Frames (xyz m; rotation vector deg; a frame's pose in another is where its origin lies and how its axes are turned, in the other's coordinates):
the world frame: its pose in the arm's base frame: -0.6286 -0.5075 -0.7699 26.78 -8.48 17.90
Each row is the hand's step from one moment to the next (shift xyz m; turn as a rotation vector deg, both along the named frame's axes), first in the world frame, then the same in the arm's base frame.
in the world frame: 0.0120 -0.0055 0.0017 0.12 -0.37 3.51
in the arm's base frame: 0.0130 -0.0023 0.0017 -0.01 -1.91 2.97
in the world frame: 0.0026 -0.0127 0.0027 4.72 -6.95 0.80
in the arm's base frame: 0.0064 -0.0113 -0.0024 6.68 -5.02 -1.21
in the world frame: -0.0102 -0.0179 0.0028 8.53 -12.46 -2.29
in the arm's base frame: -0.0039 -0.0191 -0.0072 12.29 -7.25 -5.45
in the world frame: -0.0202 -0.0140 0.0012 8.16 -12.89 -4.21
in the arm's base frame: -0.0145 -0.0177 -0.0091 12.21 -6.82 -7.40
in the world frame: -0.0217 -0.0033 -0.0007 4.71 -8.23 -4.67
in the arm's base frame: -0.0193 -0.0081 -0.0066 7.46 -3.57 -6.58
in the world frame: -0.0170 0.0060 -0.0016 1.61 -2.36 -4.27
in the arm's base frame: -0.0179 0.0014 -0.0025 2.59 0.40 -4.42
